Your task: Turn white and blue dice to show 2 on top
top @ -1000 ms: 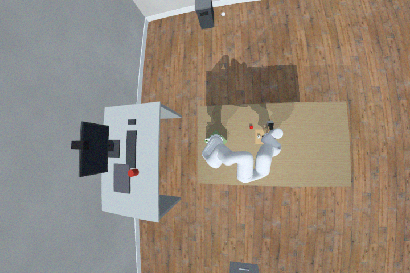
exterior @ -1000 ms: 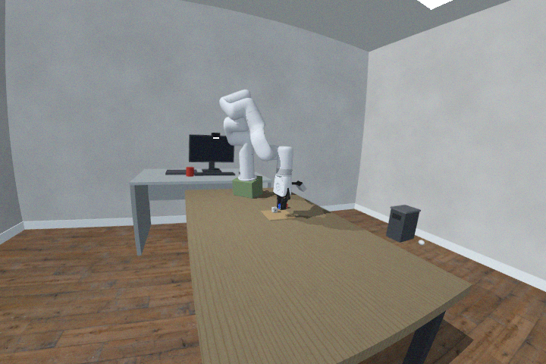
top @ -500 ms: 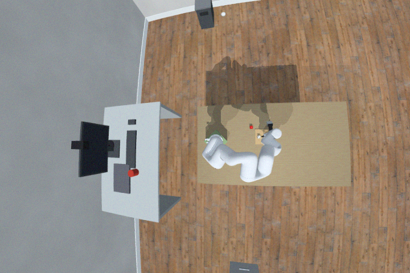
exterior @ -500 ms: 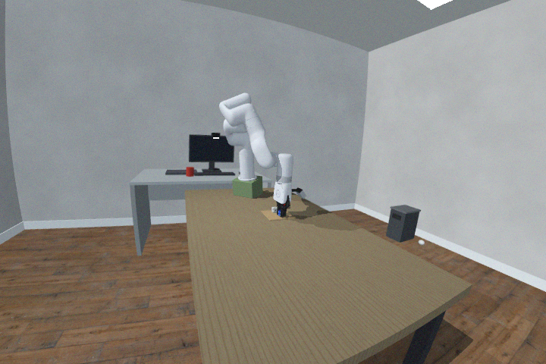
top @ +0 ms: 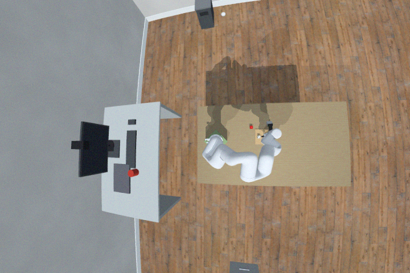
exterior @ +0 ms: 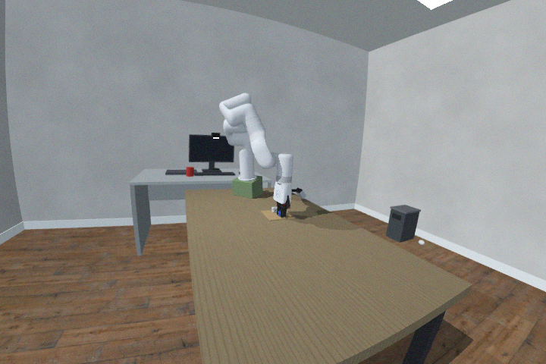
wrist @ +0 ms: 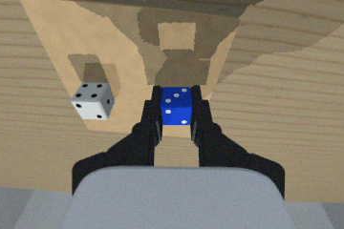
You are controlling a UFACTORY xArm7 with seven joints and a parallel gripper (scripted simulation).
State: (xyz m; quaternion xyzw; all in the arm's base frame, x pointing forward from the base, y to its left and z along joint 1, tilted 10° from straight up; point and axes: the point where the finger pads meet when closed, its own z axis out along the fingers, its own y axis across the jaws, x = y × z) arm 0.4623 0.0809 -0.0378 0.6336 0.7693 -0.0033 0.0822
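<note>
Right now the blue die is 1 cm below my hand. The rest, counted from my hand: red die: 15 cm behind, 7 cm to the left, 2 cm below; white die: 7 cm behind, 1 cm to the right, 1 cm below; tan mat: 4 cm behind, 3 cm below, 1 cm to the right.
</note>
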